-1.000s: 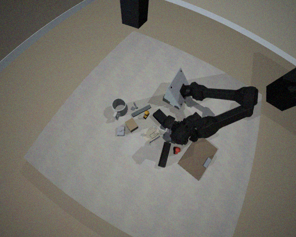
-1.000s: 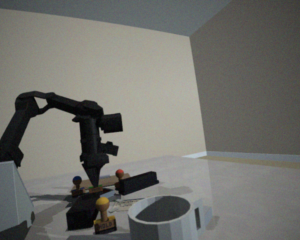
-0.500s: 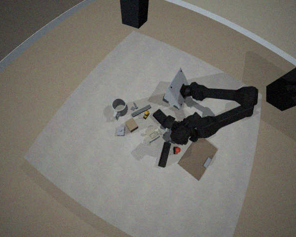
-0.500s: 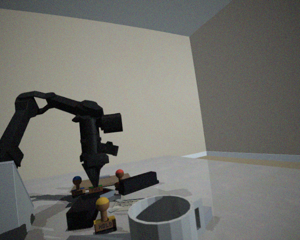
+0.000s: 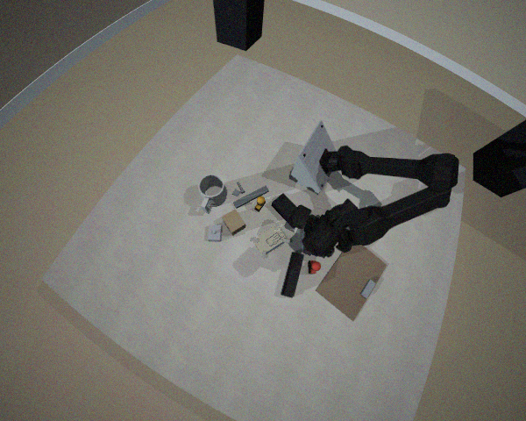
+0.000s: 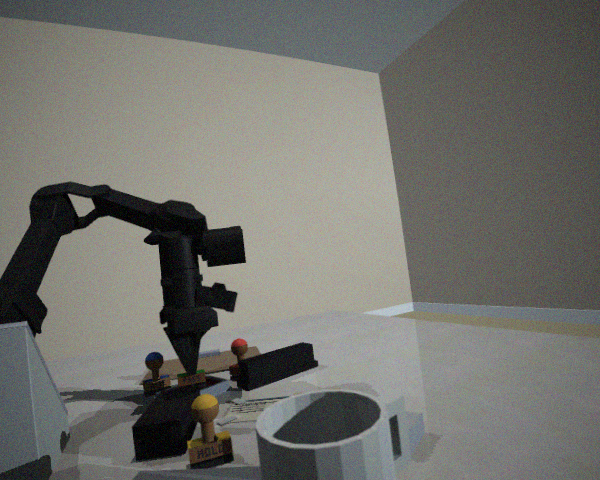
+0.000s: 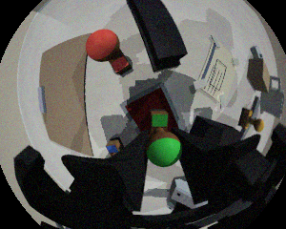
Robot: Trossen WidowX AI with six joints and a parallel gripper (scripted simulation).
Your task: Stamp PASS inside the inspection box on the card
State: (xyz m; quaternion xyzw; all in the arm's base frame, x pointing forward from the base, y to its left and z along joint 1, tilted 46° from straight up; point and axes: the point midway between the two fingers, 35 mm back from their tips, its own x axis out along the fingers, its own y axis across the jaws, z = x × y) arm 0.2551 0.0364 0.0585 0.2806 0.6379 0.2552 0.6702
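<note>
Right now my gripper tip is right at the green-knobbed stamp. Round my gripper tip: red-knobbed stamp: 90 mm ahead, 40 mm to the left, 20 mm below; blue-knobbed stamp: 50 mm behind, 70 mm to the left, 20 mm below; red ink pad: 30 mm below.
</note>
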